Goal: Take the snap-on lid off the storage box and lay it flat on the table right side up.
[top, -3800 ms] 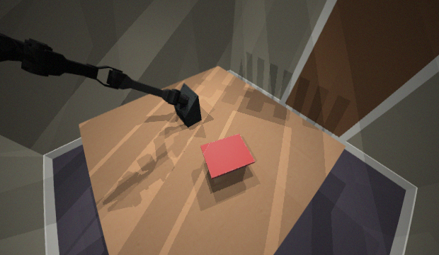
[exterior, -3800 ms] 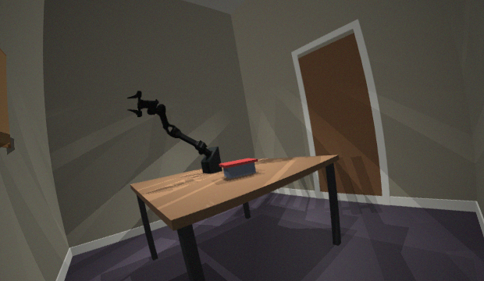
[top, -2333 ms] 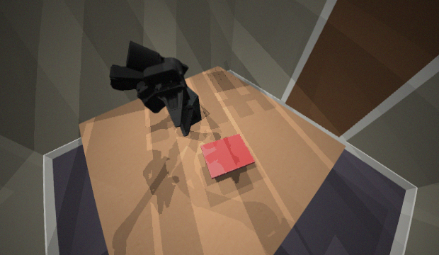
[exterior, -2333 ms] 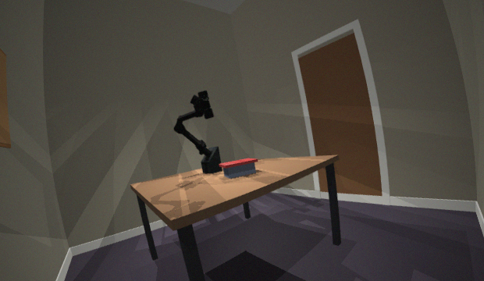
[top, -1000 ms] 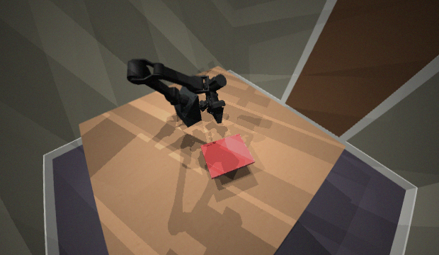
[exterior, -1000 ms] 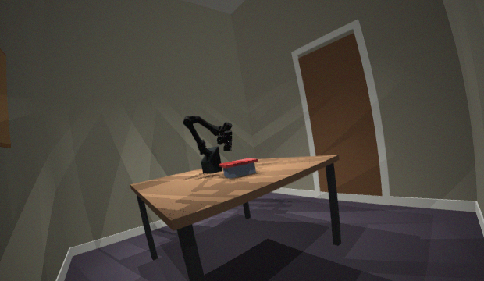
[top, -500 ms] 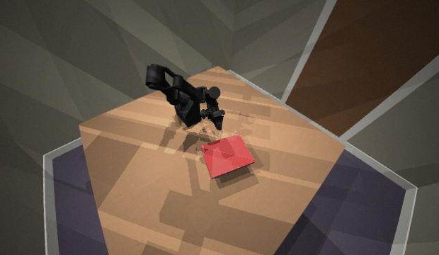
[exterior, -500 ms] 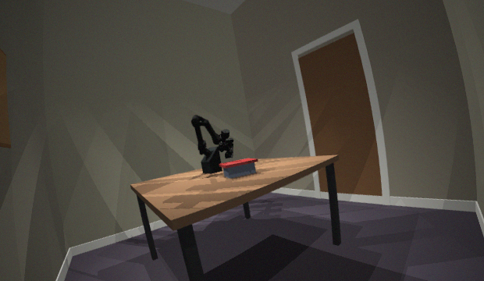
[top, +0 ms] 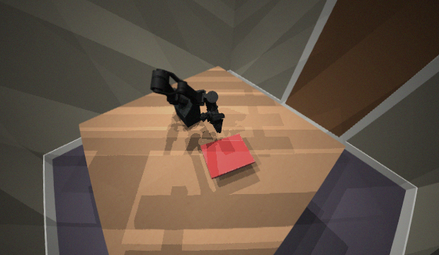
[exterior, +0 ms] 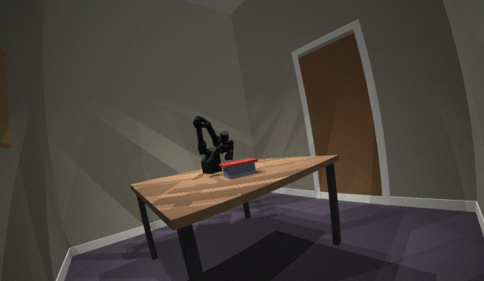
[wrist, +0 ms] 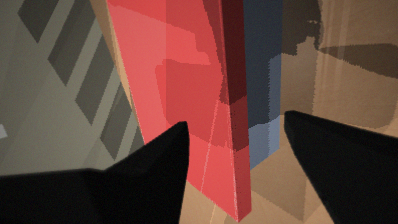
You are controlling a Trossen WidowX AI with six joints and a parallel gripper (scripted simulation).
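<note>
Now: gripper tip 110 mm short of the red lid, 50 mm to the left of it and 30 mm above it. Round my gripper tip: box (110 mm ahead, 70 mm below, 50 mm to the right).
</note>
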